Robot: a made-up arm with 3 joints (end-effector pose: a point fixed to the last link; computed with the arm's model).
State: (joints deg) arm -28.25 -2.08 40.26
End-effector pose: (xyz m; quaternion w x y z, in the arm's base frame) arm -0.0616 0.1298 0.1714 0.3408 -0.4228 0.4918 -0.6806
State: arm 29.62 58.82 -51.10
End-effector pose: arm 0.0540 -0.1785 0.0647 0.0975 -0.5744 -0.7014 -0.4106
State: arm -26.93 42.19 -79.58
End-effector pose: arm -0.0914 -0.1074 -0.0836 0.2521 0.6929 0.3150 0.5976
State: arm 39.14 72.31 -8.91
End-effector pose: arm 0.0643 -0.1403 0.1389 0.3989 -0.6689 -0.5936 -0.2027
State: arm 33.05 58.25 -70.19
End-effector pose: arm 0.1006 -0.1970 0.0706 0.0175 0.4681 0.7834 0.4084
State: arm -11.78 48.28 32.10
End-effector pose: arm -0.1177 -0.0450 0.1211 0.5584 -0.6442 0.0550 -0.5197
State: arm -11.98 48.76 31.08
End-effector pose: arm -0.1177 -0.0459 0.1183 0.5548 -0.6462 0.0476 -0.5218
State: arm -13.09 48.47 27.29
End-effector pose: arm -0.1192 -0.0410 0.1080 0.5324 -0.6514 0.0357 -0.5394
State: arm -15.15 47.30 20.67
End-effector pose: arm -0.1212 -0.0304 0.0903 0.4883 -0.6596 0.0212 -0.5709
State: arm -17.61 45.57 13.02
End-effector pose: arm -0.1218 -0.0177 0.0702 0.4327 -0.6688 0.0096 -0.6045
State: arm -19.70 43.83 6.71
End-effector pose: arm -0.1212 -0.0070 0.0541 0.3831 -0.6764 0.0041 -0.6291
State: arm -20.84 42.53 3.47
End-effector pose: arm -0.1204 -0.0003 0.0463 0.3551 -0.6804 0.0053 -0.6410
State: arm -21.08 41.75 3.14
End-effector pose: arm -0.1203 0.0031 0.0459 0.3491 -0.6808 0.0109 -0.6438
